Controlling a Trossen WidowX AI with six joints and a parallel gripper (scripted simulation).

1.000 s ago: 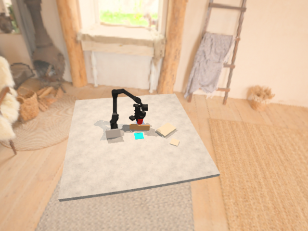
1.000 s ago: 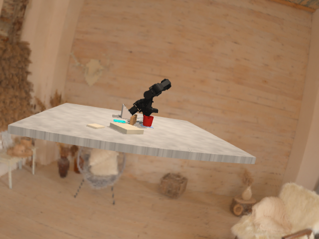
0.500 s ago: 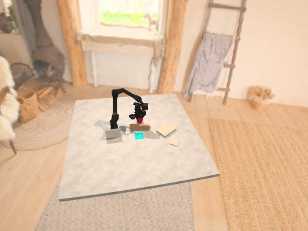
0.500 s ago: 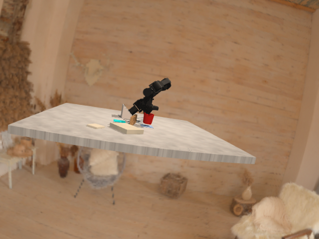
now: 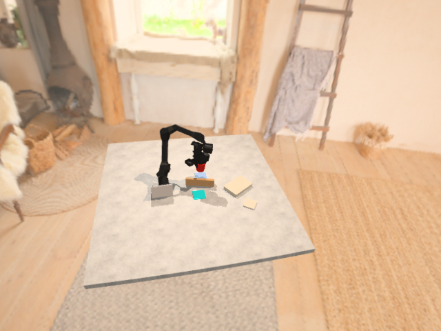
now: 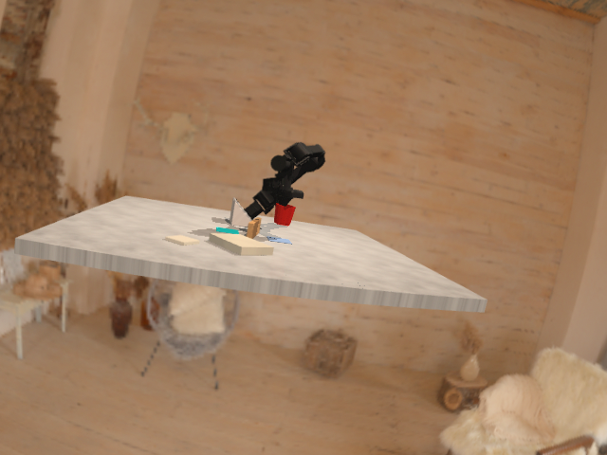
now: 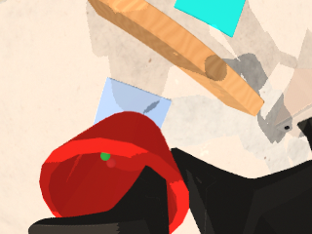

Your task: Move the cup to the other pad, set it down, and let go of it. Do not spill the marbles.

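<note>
Right now the green marble is 4 cm ahead of my gripper tip, 3 cm to the left of it and 2 cm below it. The rest, counted from my gripper tip: blue pad: 3 cm ahead, 2 cm to the left, 10 cm below; then red cup: 2 cm ahead, 2 cm to the left; then wooden bar: 2 cm ahead, 8 cm to the right, 8 cm below.
</note>
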